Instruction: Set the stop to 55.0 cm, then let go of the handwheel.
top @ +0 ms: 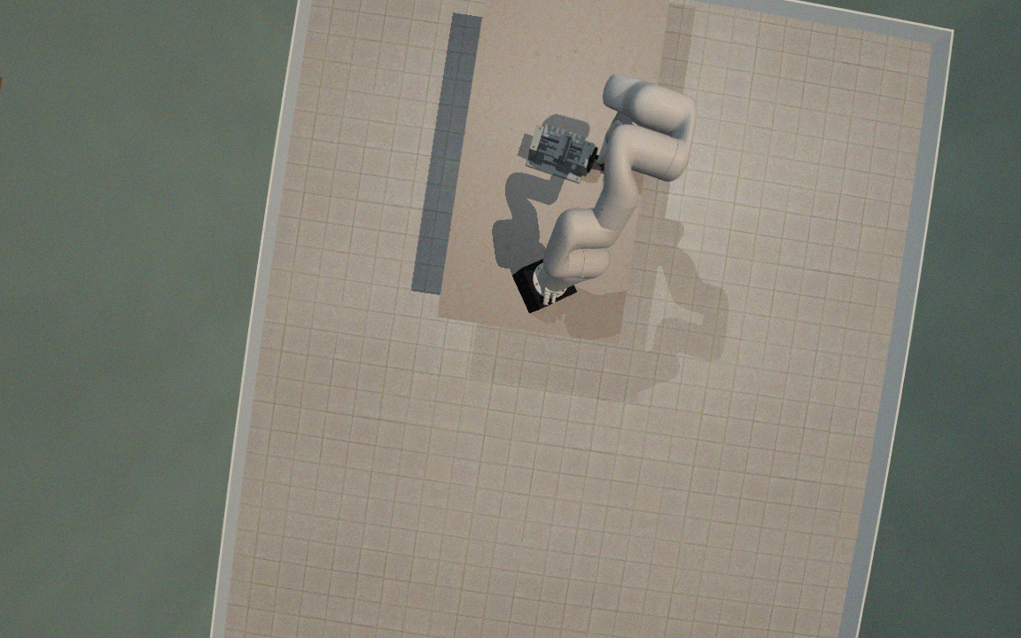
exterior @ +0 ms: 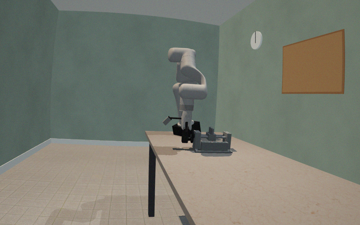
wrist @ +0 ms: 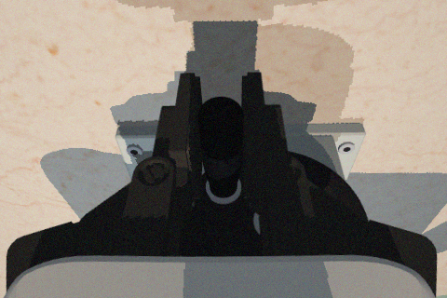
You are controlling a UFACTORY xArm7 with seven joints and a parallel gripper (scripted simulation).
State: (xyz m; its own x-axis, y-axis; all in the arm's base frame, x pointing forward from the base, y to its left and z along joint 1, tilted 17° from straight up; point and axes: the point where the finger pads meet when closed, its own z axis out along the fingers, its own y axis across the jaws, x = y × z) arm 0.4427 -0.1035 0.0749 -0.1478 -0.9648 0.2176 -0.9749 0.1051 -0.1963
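The stop block lies 10 mm ahead of my hand, 150 mm to the left of it and 30 mm above it. The rest, counted from my hand: crank handle: 10 mm to the left; black handwheel: 20 mm to the left.
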